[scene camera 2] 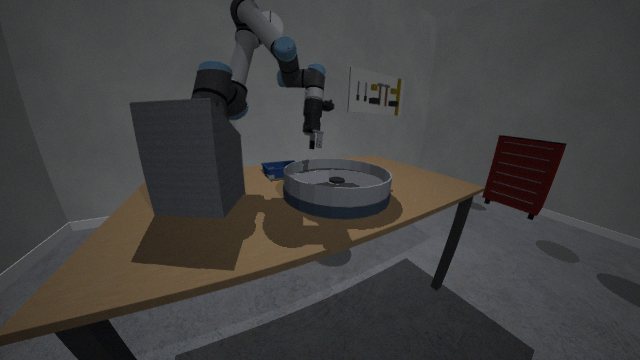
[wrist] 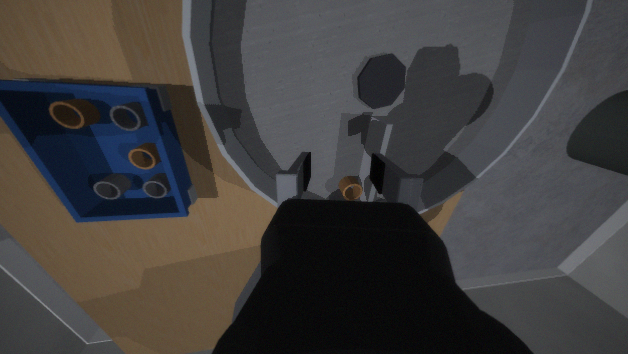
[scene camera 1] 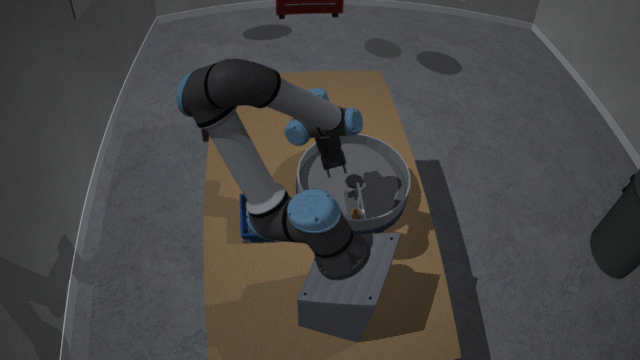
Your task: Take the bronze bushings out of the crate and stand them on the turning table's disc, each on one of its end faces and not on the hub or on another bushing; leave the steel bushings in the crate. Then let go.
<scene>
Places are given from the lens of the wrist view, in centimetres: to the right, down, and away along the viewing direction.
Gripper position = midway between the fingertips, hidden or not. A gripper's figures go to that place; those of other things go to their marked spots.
my gripper [wrist: 340,165]: 2, -1, 16
turning table disc [wrist: 290,84]: -3, -11, 24
blue crate [wrist: 71,160]: -34, -2, 27
The marked spots on the blue crate and the turning table disc are 33 cm apart.
</scene>
